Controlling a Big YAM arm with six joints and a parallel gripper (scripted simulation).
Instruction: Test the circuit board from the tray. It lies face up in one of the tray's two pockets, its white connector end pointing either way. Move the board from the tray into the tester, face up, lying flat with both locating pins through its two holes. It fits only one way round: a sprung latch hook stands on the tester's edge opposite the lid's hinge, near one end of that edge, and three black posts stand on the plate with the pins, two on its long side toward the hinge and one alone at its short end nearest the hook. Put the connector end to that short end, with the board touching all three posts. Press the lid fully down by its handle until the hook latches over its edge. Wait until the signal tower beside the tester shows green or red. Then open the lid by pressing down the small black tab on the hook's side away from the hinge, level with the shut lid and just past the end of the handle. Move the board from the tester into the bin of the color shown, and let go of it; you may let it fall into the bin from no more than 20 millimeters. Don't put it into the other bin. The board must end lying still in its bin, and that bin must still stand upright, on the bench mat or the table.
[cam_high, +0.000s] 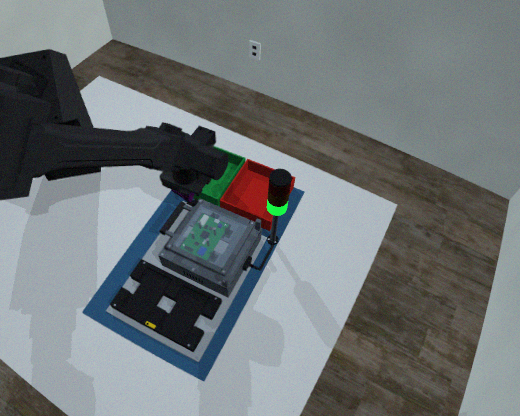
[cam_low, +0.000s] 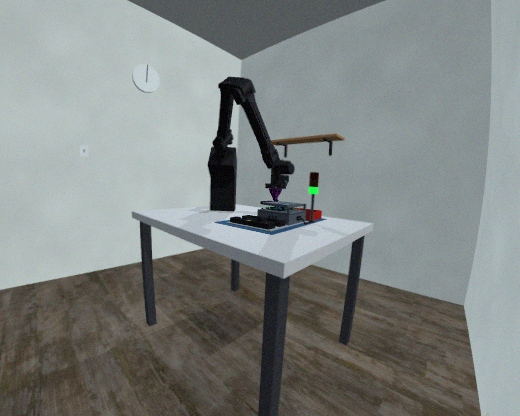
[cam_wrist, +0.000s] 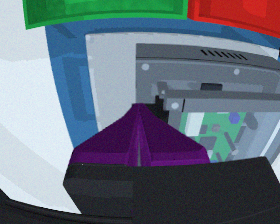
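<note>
The black latch hook lies 1 cm to the right of my hand, 1 cm below it and 1 cm ahead of it. Also, from my hand: green circuit board: 7 cm to the right, 6 cm ahead, 3 cm below; tester lid: 8 cm to the right, 6 cm ahead, 1 cm below; green bin: 14 cm to the left, 8 cm below.
</note>
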